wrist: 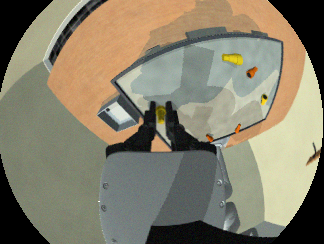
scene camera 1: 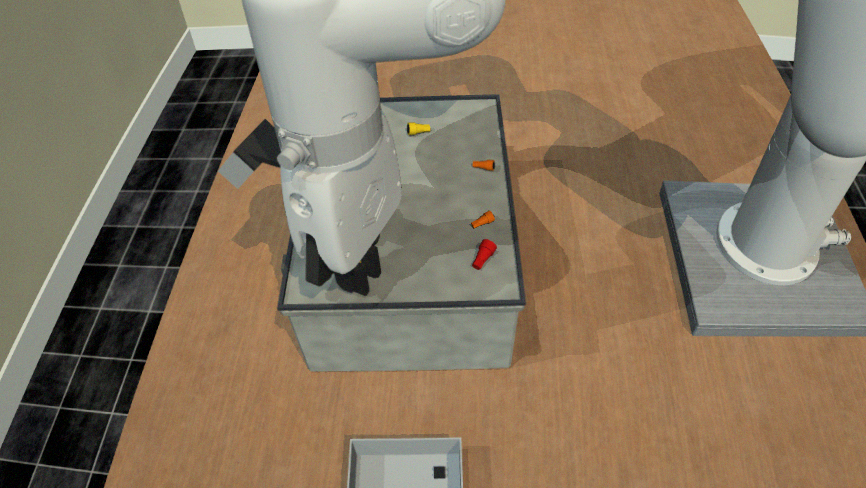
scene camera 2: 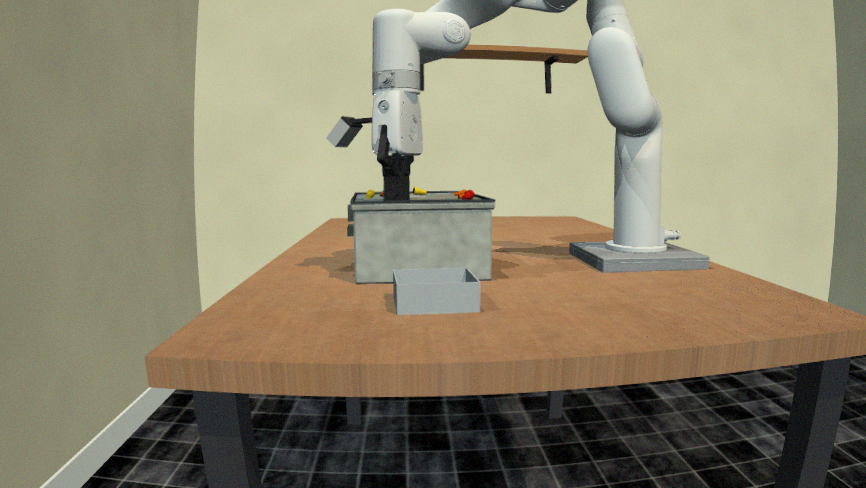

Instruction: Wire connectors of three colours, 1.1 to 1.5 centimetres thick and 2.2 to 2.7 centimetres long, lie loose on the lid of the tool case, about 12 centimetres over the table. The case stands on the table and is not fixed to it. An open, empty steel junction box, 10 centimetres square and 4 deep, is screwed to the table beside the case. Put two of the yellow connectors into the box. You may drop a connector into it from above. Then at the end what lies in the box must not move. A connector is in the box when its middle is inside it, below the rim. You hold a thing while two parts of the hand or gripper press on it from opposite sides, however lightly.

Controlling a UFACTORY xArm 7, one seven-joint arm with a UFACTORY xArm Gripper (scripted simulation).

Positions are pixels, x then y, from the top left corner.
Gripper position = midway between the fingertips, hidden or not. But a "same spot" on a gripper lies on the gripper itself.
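I can see my gripper in the wrist view (160,108), and scene camera 1 and scene camera 2 show it as well. On my gripper, (scene camera 1: 349,272) and (scene camera 2: 396,174) are the same spot. A grey tool case is there too: it shows in the wrist view (211,96) and again in scene camera 1 and scene camera 2. For the grey tool case, I match (scene camera 2: 440,204) to (scene camera 1: 430,309), since they are one and the same spot on it.
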